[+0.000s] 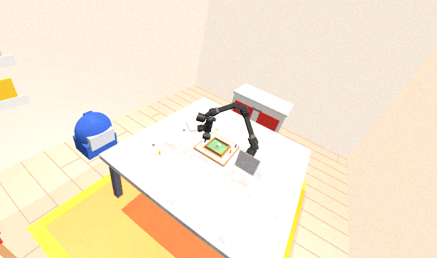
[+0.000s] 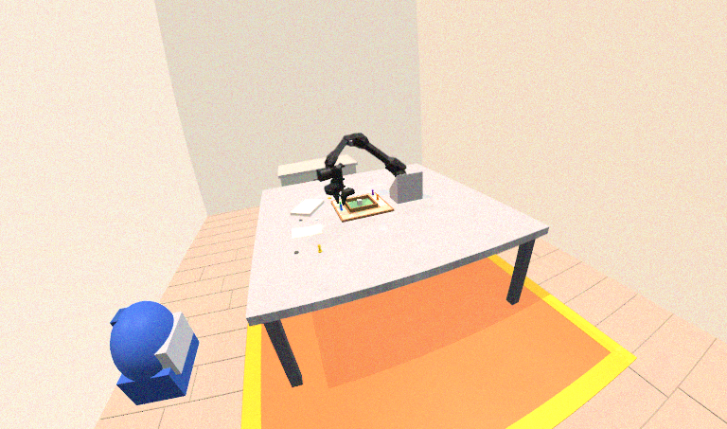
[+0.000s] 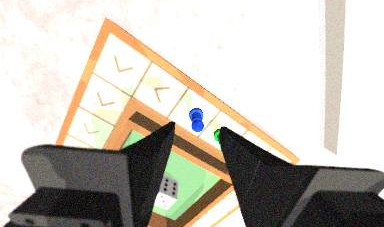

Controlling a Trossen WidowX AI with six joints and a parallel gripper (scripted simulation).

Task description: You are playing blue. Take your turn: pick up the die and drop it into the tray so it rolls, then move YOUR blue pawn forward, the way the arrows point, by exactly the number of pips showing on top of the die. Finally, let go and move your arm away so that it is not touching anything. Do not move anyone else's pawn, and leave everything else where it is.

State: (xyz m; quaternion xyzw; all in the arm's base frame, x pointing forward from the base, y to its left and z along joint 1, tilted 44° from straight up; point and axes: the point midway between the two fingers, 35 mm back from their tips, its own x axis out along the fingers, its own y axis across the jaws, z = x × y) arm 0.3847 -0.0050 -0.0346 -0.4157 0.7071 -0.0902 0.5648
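The blue pawn is 20 mm below my gripper tip. The rest, counted from my gripper tip: green pawn 10 mm behind, 40 mm to the right, 20 mm below; then white die 110 mm behind, 30 mm to the right, 20 mm below; then green tray 110 mm behind, 20 mm to the right, 40 mm below.
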